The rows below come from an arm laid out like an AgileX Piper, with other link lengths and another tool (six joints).
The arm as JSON. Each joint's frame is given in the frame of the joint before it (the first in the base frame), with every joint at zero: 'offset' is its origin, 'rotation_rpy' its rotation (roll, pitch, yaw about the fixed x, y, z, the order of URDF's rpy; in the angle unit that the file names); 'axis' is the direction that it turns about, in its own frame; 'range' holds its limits. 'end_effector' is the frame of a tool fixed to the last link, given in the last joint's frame.
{
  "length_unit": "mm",
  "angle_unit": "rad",
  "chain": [
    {
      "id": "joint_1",
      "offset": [
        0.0,
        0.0,
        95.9
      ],
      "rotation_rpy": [
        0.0,
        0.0,
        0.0
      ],
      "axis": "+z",
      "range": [
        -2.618,
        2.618
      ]
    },
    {
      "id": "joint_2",
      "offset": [
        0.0,
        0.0,
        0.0
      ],
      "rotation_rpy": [
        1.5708,
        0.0,
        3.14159
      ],
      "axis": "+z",
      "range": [
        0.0,
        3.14
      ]
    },
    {
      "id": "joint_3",
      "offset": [
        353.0,
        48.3,
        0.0
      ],
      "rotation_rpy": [
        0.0,
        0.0,
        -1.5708
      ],
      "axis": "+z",
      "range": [
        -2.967,
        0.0
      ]
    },
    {
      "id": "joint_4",
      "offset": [
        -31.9,
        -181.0,
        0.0
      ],
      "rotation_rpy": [
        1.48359,
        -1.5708,
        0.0
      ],
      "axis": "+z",
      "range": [
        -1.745,
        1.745
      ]
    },
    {
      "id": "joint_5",
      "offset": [
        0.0,
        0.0,
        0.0
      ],
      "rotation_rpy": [
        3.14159,
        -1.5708,
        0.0
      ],
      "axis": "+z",
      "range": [
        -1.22,
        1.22
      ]
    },
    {
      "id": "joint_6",
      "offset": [
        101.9,
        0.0,
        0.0
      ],
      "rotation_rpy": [
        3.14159,
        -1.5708,
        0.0
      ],
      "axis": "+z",
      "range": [
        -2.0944,
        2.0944
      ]
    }
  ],
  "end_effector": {
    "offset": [
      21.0,
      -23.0,
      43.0
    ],
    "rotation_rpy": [
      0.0,
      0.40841,
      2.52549
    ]
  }
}
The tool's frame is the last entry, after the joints.
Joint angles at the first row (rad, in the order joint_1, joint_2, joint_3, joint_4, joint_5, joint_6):
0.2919 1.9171 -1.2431 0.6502 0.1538 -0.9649
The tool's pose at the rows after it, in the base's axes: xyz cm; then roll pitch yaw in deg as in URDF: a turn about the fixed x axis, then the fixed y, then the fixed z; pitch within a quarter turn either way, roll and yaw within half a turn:
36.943 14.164 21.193 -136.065 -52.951 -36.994
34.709 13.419 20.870 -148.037 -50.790 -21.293
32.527 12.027 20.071 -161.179 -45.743 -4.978
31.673 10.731 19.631 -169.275 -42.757 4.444
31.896 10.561 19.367 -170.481 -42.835 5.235
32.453 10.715 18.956 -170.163 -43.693 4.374
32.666 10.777 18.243 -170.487 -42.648 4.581
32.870 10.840 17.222 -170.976 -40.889 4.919
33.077 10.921 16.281 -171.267 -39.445 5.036
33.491 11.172 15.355 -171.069 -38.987 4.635
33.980 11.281 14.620 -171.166 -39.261 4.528
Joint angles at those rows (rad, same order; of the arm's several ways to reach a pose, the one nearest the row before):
0.2919 1.8803 -1.2431 0.5202 0.2950 -0.9650
0.2919 1.8593 -1.2431 0.3934 0.4474 -0.9473
0.2919 1.8552 -1.2431 0.2597 0.6121 -0.9473
0.2919 1.8578 -1.2431 0.1556 0.6903 -0.9467
0.2919 1.8656 -1.2431 0.1337 0.6833 -0.9352
0.2919 1.8797 -1.2431 0.1338 0.6527 -0.9269
0.2919 1.9007 -1.2431 0.1337 0.6504 -0.9269
0.2919 1.9302 -1.2431 0.1338 0.6523 -0.9269
0.2919 1.9574 -1.2431 0.1356 0.6505 -0.9269
0.2938 1.9846 -1.2431 0.1430 0.6304 -0.9269
0.2938 2.0061 -1.2431 0.1430 0.6042 -0.9269

